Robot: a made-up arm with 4 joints.
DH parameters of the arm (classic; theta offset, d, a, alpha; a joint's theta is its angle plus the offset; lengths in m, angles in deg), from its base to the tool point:
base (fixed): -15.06 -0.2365 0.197 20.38
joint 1: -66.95 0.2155 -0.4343 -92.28
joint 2: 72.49 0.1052 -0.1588 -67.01
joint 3: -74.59 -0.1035 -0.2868 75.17
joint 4: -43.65 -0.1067 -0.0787 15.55
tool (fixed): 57.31 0.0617 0 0
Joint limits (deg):
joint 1: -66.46..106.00
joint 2: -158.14..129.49
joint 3: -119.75..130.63
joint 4: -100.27..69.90
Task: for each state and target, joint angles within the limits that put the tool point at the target. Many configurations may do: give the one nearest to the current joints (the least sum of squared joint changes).
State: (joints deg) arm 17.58 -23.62 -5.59 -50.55
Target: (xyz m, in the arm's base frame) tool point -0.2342 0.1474 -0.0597
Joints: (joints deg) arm 33.73 1.72 -48.48 -28.06
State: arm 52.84 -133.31 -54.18 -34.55
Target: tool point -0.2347 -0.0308 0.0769
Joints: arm 45.50 -158.14 -54.70 -8.63
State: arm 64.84 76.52 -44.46 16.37
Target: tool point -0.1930 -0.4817 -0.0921
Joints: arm 96.03 55.81 -21.34 11.89
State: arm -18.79 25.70 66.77 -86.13
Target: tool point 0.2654 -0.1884 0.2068
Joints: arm -39.17 68.80 86.60 -74.46
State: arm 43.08 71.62 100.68 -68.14
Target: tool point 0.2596 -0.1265 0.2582
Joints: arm 10.65 65.52 94.62 -46.58
